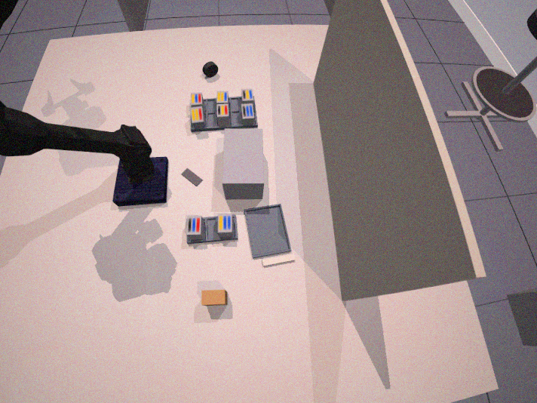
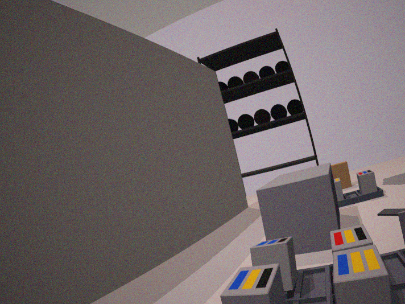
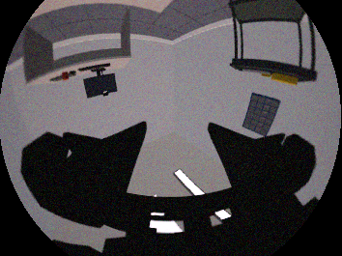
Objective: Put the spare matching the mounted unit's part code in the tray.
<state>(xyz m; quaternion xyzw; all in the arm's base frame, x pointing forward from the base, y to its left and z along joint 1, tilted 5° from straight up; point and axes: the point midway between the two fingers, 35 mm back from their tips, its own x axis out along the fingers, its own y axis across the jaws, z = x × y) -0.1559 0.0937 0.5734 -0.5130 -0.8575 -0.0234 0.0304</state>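
Right now my gripper tip is 56 cm above the grey spare, 32 cm short of it and 4 cm to the right of it. Round my gripper tip: brown block (57 cm below, 52 cm to the right, 29 cm ahead); rack (59 cm below, 35 cm to the right, 31 cm ahead); grey panel (66 cm ahead, 38 cm below, 26 cm to the right).
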